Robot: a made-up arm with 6 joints.
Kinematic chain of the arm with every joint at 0, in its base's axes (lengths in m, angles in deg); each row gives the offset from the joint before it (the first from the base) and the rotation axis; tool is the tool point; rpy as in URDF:
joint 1: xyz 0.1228 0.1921 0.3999 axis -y
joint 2: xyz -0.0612 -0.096 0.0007 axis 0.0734 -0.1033 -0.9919
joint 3: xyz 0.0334 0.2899 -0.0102 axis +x
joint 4: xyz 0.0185 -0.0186 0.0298 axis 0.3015 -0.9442 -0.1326
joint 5: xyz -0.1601 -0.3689 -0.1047 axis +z
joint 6: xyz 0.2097 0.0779 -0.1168 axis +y
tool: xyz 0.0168 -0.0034 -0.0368 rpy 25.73 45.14 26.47
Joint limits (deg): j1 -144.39..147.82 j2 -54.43..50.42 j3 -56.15..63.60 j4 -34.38..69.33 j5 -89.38..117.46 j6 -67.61..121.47
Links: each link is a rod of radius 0.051 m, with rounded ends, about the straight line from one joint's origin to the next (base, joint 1, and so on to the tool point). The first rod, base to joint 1, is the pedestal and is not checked.
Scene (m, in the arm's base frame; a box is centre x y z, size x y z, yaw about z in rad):
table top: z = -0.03
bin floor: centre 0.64 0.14 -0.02 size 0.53 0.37 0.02 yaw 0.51
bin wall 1: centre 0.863 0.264 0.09 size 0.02 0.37 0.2 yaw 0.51
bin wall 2: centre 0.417 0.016 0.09 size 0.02 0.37 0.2 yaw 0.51
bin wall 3: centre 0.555 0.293 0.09 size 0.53 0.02 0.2 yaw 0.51
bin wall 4: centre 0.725 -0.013 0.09 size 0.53 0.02 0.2 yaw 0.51
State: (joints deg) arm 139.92 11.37 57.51 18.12 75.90 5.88
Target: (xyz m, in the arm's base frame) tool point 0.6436 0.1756 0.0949
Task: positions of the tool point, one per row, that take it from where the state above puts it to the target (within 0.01 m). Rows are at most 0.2 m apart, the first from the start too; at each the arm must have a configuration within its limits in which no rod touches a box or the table.
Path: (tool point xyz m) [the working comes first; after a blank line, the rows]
Joints at the target: 122.19 -45.23 62.11 -0.24 109.15 5.75
Straight joint move there: touches bin wall 3.

1: 0.4251 0.5307 0.5101
2: 0.5361 0.4473 0.4388
3: 0.6125 0.3236 0.3841
4: 0.6436 0.1756 0.3512
5: 0.6597 0.1767 0.2294
6: 0.6436 0.1756 0.0949

